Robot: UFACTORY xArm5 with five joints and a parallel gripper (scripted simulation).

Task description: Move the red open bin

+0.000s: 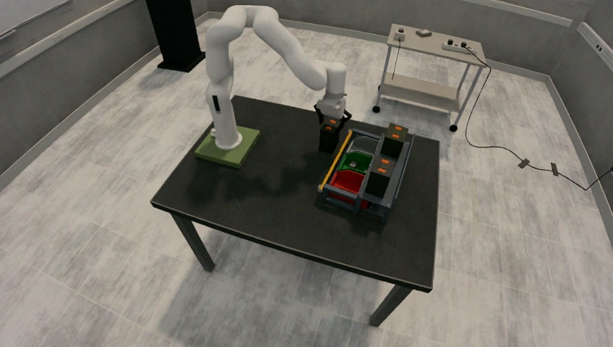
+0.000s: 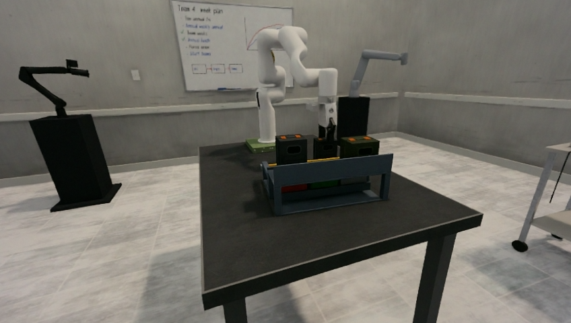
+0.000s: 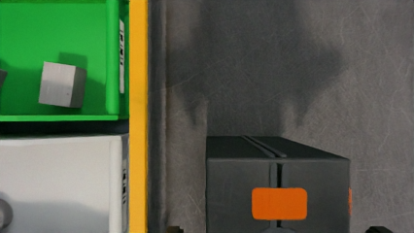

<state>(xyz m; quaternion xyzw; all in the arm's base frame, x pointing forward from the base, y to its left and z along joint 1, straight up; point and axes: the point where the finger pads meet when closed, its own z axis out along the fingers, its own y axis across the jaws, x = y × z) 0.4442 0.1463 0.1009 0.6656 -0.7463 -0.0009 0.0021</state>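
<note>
Right now the yellow bar is 120 mm to the right of my hand, 80 mm below it and 60 mm ahead of it. The rest, counted from my hand: pale grey bin: 180 mm ahead, 90 mm below, 20 mm to the right; then blue-grey shelf: 200 mm ahead, 140 mm to the right, 70 mm below; then green bin: 170 mm ahead, 130 mm to the right, 90 mm below.
</note>
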